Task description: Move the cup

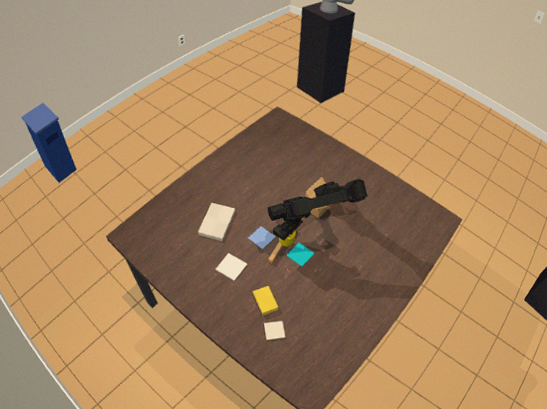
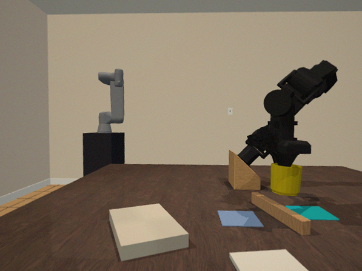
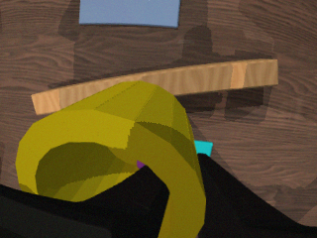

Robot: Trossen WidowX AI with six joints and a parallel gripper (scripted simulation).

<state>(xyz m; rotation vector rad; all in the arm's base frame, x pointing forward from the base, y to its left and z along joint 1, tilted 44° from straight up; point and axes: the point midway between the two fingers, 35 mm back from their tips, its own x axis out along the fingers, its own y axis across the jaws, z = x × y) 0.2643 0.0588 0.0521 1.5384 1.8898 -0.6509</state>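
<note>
The cyan pad is 100 mm below my gripper tip and 70 mm to the left of it. Round my gripper tip: light blue pad: 110 mm to the right, 100 mm below, 80 mm ahead; wooden bar: 80 mm below, 40 mm ahead, 20 mm to the right; yellow cup: 20 mm ahead.
</note>
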